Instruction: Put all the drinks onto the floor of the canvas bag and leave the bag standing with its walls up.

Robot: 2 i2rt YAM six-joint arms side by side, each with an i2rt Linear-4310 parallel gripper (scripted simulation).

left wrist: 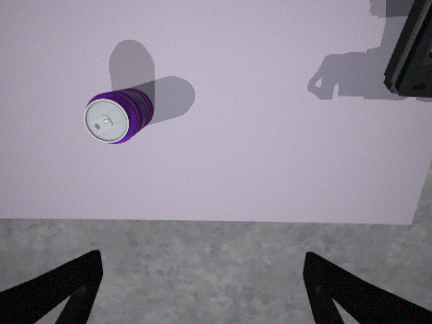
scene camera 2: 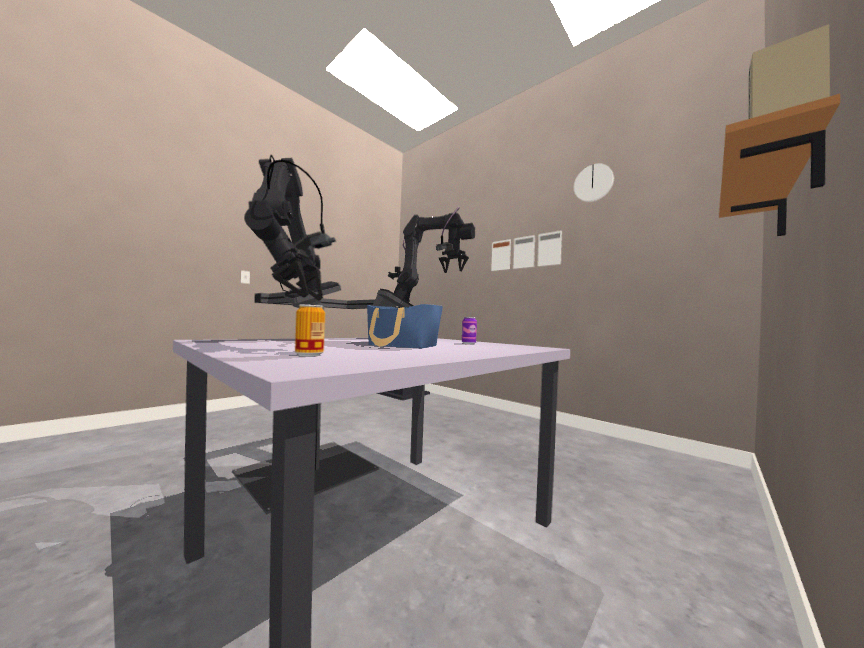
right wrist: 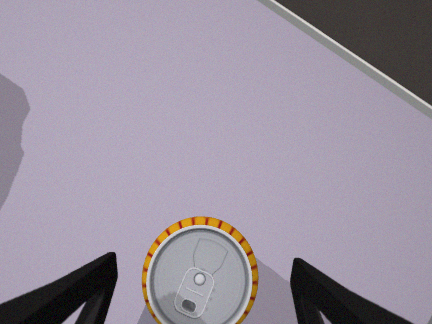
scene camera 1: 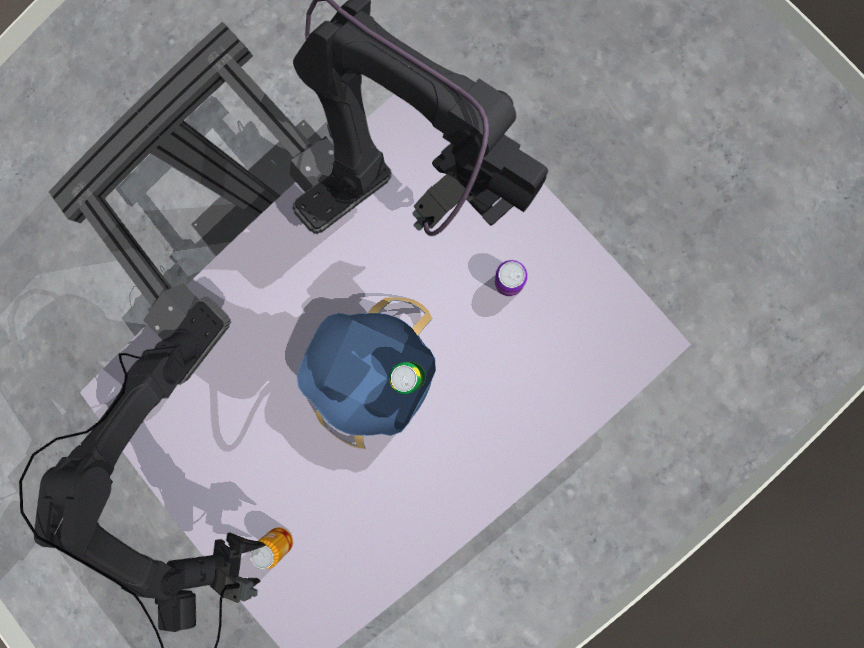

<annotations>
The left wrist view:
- left gripper: 203,262
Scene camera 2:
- right gripper: 313,297
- blue canvas bag: 417,326
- orange can: 310,319
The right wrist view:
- right gripper: 204,266
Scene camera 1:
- right gripper: 261,561
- blue canvas bag: 345,414
</annotations>
